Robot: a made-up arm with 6 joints.
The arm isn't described. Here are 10 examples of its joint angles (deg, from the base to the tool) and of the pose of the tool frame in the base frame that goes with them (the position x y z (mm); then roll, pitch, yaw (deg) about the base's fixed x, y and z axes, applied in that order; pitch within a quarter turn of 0, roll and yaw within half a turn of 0).
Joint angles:
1: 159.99 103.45 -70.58 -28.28 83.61 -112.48
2: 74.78 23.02 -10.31 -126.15 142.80 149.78
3: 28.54 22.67 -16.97 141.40 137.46 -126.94
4: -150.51 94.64 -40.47 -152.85 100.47 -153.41
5: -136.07 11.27 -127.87 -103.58 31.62 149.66
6: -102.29 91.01 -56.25 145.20 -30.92 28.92
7: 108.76 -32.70 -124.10 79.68 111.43 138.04
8: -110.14 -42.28 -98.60 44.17 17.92 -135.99
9: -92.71 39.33 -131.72 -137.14 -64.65 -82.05
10: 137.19 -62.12 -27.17 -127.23 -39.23 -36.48
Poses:
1: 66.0 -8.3 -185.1 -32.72 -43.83 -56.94
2: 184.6 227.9 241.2 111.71 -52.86 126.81
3: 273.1 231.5 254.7 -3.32 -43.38 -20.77
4: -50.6 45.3 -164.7 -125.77 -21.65 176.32
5: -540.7 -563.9 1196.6 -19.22 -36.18 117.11
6: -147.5 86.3 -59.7 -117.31 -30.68 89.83
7: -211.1 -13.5 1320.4 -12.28 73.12 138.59
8: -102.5 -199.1 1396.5 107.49 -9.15 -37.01
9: 66.5 -823.9 607.3 -69.42 71.93 -152.40
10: -375.5 102.7 588.5 129.45 67.74 -126.20
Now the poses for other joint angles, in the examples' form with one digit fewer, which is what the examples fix.
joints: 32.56 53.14 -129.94 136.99 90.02 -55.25
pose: 777 569 695 0.0 -46.5 19.1
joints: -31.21 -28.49 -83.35 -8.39 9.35 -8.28
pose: 451 -240 1244 -167.3 -66.0 3.7
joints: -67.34 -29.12 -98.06 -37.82 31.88 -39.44
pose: 205 -419 1298 146.8 -23.0 -26.2
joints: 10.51 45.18 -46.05 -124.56 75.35 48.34
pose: 437 -42 -70 135.8 42.1 15.7
